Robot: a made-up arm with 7 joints.
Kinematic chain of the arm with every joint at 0, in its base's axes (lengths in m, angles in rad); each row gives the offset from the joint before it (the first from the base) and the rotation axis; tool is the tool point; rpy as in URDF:
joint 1: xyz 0 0 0.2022 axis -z
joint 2: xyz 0 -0.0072 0.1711 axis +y
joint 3: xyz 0 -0.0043 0.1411 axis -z
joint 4: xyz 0 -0.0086 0.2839 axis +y
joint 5: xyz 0 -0.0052 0.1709 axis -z
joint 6: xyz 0 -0.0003 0.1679 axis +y
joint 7: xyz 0 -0.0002 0.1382 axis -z
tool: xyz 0 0 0 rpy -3.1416 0 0
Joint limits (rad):
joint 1: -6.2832..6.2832
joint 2: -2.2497..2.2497
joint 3: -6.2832..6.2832
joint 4: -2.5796..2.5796
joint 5: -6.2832..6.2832
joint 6: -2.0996..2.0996
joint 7: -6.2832..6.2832
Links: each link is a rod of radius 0.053 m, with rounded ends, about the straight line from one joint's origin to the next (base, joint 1, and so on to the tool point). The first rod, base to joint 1, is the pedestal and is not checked.
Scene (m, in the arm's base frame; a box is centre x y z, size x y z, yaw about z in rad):
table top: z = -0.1
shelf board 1: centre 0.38 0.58 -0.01 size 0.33 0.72 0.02 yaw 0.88
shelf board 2: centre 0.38 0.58 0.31 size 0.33 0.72 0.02 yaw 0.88
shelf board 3: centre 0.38 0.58 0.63 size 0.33 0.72 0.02 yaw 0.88
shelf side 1: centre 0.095 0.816 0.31 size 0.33 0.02 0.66 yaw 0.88
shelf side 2: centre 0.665 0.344 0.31 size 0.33 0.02 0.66 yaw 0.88
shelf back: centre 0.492 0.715 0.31 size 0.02 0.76 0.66 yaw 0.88
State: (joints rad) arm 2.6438 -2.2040 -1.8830 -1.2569 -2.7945 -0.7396 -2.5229
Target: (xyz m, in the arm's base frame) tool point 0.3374 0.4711 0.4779
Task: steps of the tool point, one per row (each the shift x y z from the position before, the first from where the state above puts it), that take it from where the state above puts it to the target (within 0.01 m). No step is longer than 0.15 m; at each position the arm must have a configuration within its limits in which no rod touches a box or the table.
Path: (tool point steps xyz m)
1: -0.0445 -0.0427 0.0108
2: -0.0535 -0.0592 -0.0047
3: -0.0583 -0.0744 -0.0078
4: -0.0601 -0.0853 0.0018
5: 0.0120 0.0265 0.1011
6: 0.0125 -0.0026 0.0978
7: 0.0131 -0.0289 0.0865
8: 0.0135 -0.0498 0.0689
9: 0.0683 0.0916 0.0002
10: 0.0700 0.0757 -0.0002

